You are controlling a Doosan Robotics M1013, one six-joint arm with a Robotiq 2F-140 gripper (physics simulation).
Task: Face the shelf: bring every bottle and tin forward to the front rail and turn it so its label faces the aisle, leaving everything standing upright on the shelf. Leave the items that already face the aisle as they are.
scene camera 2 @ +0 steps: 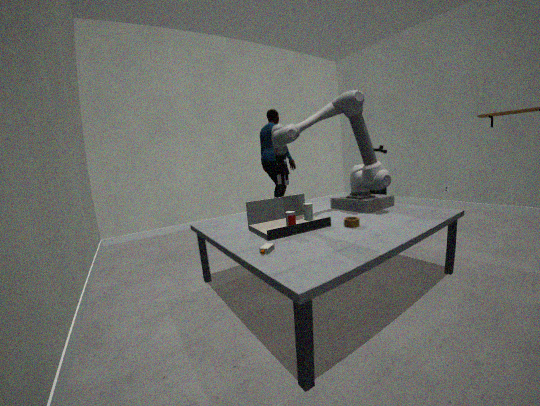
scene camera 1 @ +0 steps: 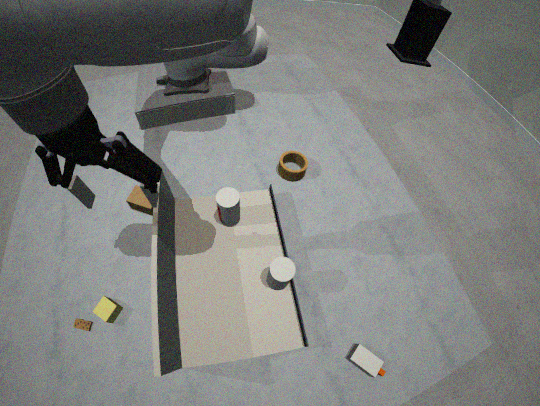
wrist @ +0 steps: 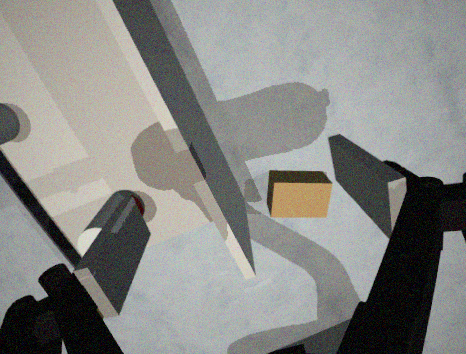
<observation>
same spot on shelf back wall: (scene camera 2: 265, 210) = (scene camera 1: 168, 306)
</observation>
